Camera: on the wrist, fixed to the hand. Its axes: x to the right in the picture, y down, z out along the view.
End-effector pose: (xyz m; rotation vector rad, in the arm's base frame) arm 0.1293 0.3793 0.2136 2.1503 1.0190 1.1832
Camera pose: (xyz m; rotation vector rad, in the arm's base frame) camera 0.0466 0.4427 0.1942 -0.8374 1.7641 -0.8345
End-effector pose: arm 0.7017 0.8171 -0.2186 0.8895 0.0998 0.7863
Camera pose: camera 0.7328 0.8359 -0.3182 -0.0836 0.7709 -2.2844
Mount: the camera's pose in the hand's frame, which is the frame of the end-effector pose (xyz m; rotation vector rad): 0.0116 -0.0833 -0.0645 0.0740 0.3949 3.0513
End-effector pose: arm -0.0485 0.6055 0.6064 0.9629 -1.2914 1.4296
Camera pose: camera 0.0321 0.6704 0.6293 1.3850 0.8012 -1.3308
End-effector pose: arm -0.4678 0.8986 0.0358 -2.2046 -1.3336 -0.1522
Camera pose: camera -0.5208 0.9043 0.1274 -1.4503 2.3913 0.5146
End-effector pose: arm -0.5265 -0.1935 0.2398 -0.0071 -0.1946 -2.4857
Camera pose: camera -0.5832 -0.1441 0.1651 0.1126 0.0374 0.5822
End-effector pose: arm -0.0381 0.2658 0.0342 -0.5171 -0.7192 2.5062
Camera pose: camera 0.0111 0.3595 0.0282 0.7930 -0.4856 -0.5215
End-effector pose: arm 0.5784 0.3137 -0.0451 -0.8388 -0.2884 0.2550
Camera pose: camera 0.6207 0.2195 -0.0210 0.4376 -1.5516 -2.5420
